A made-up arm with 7 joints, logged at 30 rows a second.
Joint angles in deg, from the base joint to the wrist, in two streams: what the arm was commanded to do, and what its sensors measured. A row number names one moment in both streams.
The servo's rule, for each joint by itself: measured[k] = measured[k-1] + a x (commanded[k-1-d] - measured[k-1]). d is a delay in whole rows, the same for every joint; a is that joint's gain. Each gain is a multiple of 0.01, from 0.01 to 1. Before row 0 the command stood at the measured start. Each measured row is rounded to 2 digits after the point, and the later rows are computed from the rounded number. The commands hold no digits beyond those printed.
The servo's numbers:
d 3
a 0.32 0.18 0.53 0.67 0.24 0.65 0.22
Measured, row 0: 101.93 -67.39 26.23 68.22 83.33 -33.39 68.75
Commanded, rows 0 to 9: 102.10 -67.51 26.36 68.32 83.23 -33.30 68.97; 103.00 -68.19 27.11 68.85 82.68 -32.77 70.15; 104.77 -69.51 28.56 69.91 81.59 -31.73 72.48; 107.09 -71.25 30.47 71.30 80.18 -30.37 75.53; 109.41 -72.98 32.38 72.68 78.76 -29.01 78.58; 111.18 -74.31 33.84 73.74 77.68 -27.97 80.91; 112.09 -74.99 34.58 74.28 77.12 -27.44 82.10; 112.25 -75.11 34.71 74.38 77.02 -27.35 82.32; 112.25 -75.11 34.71 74.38 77.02 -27.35 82.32; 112.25 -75.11 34.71 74.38 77.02 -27.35 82.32
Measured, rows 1 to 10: 101.93 -67.39 26.23 68.22 83.33 -33.39 68.75; 101.93 -67.39 26.23 68.22 83.33 -33.39 68.75; 101.93 -67.39 26.23 68.22 83.33 -33.39 68.75; 101.98 -67.41 26.30 68.29 83.31 -33.33 68.80; 102.31 -67.55 26.73 68.67 83.16 -32.97 69.10; 103.10 -67.90 27.70 69.50 82.78 -32.16 69.84; 104.38 -68.50 29.17 70.71 82.16 -31.00 71.09; 105.99 -69.31 30.87 72.03 81.34 -29.71 72.74; 107.65 -70.21 32.44 73.18 80.46 -28.58 74.54; 109.07 -71.07 33.57 73.92 79.66 -27.84 76.20
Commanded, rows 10 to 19: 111.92 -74.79 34.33 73.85 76.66 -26.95 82.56; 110.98 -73.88 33.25 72.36 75.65 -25.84 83.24; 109.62 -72.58 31.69 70.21 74.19 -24.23 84.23; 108.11 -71.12 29.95 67.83 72.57 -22.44 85.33; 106.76 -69.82 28.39 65.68 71.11 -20.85 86.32; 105.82 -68.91 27.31 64.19 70.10 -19.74 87.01; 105.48 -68.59 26.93 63.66 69.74 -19.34 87.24; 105.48 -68.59 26.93 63.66 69.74 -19.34 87.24; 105.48 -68.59 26.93 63.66 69.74 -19.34 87.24; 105.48 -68.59 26.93 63.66 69.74 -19.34 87.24
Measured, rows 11 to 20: 110.09 -71.80 34.17 74.23 79.03 -27.52 77.55; 110.78 -72.40 34.46 74.33 78.55 -27.41 78.60; 111.25 -72.89 34.59 74.36 78.18 -27.37 79.42; 111.46 -73.23 34.45 74.02 77.82 -27.10 80.11; 111.31 -73.35 33.81 72.91 77.30 -26.28 80.80; 110.77 -73.21 32.69 71.10 76.55 -24.95 81.55; 109.92 -72.83 31.24 68.91 75.59 -23.32 82.38; 108.91 -72.29 29.73 66.75 74.51 -21.71 83.25; 107.92 -71.68 28.45 65.03 73.45 -20.43 84.08; 107.14 -71.12 27.64 64.11 72.56 -19.72 84.78
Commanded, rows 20 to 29: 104.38 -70.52 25.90 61.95 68.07 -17.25 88.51; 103.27 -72.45 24.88 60.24 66.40 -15.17 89.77; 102.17 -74.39 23.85 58.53 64.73 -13.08 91.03; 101.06 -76.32 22.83 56.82 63.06 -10.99 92.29; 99.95 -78.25 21.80 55.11 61.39 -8.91 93.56; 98.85 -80.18 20.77 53.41 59.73 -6.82 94.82; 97.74 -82.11 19.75 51.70 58.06 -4.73 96.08; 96.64 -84.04 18.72 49.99 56.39 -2.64 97.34; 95.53 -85.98 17.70 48.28 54.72 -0.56 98.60; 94.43 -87.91 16.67 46.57 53.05 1.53 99.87
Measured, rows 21 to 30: 106.61 -70.66 27.26 63.81 71.88 -19.47 85.32; 106.25 -70.29 27.09 63.71 71.37 -19.39 85.74; 106.00 -69.98 27.01 63.68 70.98 -19.36 86.07; 105.48 -70.08 26.42 62.52 70.28 -17.99 86.61; 104.77 -70.51 25.60 60.99 69.35 -16.16 87.31; 103.94 -71.21 24.67 59.34 68.24 -14.16 88.13; 103.02 -72.13 23.69 57.65 67.00 -12.10 89.05; 102.04 -73.23 22.69 55.95 65.65 -10.03 90.04; 101.02 -74.48 21.67 54.25 64.23 -7.94 91.09; 99.97 -75.85 20.65 52.54 62.75 -5.85 92.19
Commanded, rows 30 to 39: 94.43 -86.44 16.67 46.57 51.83 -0.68 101.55; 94.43 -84.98 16.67 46.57 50.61 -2.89 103.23; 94.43 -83.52 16.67 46.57 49.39 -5.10 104.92; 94.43 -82.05 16.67 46.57 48.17 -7.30 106.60; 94.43 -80.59 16.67 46.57 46.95 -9.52 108.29; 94.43 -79.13 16.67 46.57 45.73 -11.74 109.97; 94.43 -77.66 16.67 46.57 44.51 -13.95 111.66; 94.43 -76.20 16.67 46.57 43.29 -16.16 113.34; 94.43 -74.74 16.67 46.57 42.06 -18.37 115.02; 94.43 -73.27 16.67 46.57 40.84 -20.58 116.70
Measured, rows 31 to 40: 98.90 -77.32 19.63 50.83 61.22 -3.76 93.32; 97.82 -78.88 18.61 49.12 59.66 -1.68 94.48; 96.74 -80.51 17.58 47.41 58.07 0.41 95.67; 96.00 -81.58 17.10 46.85 56.57 -0.30 96.96; 95.50 -82.19 16.87 46.66 55.14 -1.98 98.34; 95.16 -82.43 16.76 46.60 53.76 -4.01 99.79; 94.93 -82.36 16.71 46.58 52.42 -6.15 101.29; 94.77 -82.04 16.69 46.57 51.11 -8.34 102.83; 94.66 -81.52 16.68 46.57 49.82 -10.55 104.40; 94.59 -80.83 16.67 46.57 48.55 -12.76 106.00
